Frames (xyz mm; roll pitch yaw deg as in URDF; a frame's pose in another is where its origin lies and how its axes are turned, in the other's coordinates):
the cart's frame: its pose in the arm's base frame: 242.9 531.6 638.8 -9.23 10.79 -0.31
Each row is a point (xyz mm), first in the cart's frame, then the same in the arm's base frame.
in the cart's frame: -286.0 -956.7 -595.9
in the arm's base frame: -125.1 -506.3 265.3
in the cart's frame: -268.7 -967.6 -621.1
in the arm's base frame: -112.5 -521.2 239.3
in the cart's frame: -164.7 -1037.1 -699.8
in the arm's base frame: -23.2 -602.9 154.5
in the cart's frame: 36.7 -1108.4 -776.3
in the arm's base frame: 162.2 -686.5 53.9
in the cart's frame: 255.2 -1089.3 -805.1
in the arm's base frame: 371.0 -673.4 -18.0
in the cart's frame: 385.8 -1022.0 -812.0
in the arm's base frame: 496.4 -608.8 -59.7
